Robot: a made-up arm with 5 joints.
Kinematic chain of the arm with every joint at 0, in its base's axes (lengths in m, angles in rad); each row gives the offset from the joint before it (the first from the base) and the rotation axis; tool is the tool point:
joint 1: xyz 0 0 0.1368 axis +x
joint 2: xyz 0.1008 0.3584 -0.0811 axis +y
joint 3: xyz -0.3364 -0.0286 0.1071 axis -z
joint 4: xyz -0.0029 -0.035 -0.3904 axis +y
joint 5: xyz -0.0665 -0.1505 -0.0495 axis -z
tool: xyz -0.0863 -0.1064 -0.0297
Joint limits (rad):
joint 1: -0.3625..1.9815
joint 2: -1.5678..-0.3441
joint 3: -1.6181..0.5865
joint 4: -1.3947..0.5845
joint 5: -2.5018..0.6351
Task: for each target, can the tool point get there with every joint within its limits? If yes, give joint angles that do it. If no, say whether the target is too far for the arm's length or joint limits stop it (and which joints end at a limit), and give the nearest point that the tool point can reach.
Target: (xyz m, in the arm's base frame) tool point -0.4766 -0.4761 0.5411
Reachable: no: joint limits stop it (at a limit: joint 1, joint 2, joint 3, joint 4, joint 5) | nearest point 0.0011 0.1639 0.6701 | short by 0.809 m
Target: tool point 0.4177 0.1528 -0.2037
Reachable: yes | joints 0.0312 -1.4614 -0.1293 -0.2376 -2.1449
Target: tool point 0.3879 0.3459 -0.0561
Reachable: yes | joints 0.3595 -1.2347 -0.8990 -0.2467 -1.9978
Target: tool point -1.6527 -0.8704 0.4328
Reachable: no: too far | nearest point -0.3569 -0.0960 -0.3859 | short by 1.717 m
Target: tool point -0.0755 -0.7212 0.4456
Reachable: no: joint limits stop it (at a limit: joint 1, joint 2, joint 4) | nearest point 0.3833 -0.0499 0.5565 | short by 0.821 m
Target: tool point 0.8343 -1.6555 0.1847
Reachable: no: too far | nearest point 0.4612 -0.1606 -0.2731 | short by 1.607 m
